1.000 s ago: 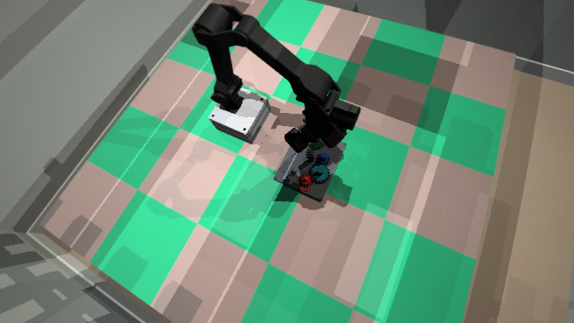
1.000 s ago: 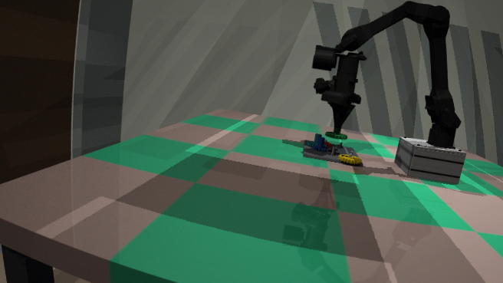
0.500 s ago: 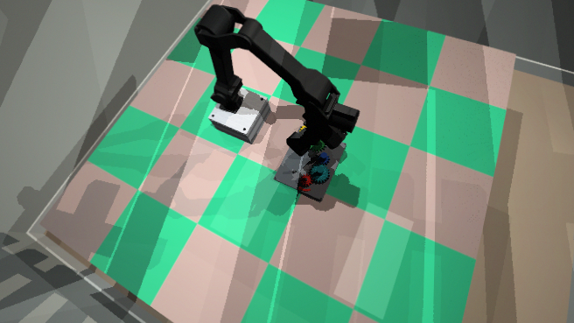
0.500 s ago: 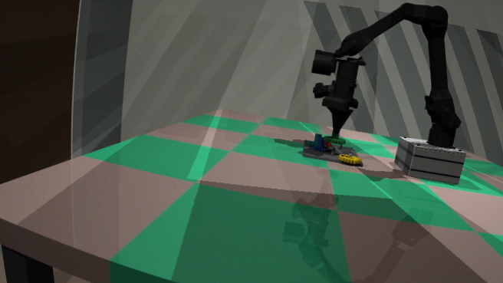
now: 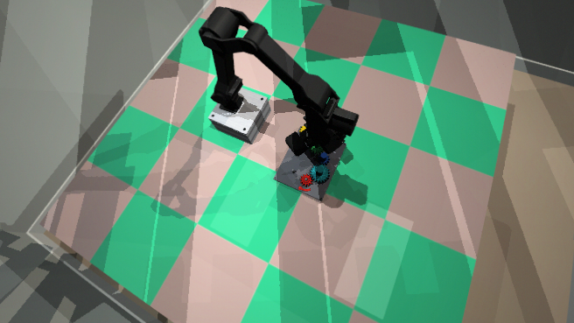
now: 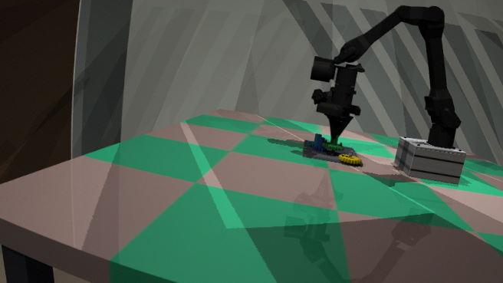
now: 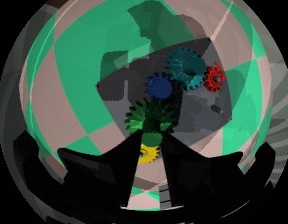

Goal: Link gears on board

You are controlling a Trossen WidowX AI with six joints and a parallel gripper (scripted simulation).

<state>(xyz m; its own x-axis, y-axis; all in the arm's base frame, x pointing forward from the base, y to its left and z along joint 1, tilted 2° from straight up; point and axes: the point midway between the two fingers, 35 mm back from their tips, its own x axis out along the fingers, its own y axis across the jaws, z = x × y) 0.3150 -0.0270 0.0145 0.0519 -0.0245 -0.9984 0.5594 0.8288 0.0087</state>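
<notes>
The green gear is 1 cm below my gripper tip. From my gripper tip the other things lie so: yellow gear: 5 cm behind, 4 cm to the left, 4 cm below; then blue gear: 3 cm to the right, 3 cm below, 3 cm ahead; then teal gear: 8 cm to the right, 4 cm ahead, 3 cm below.
</notes>
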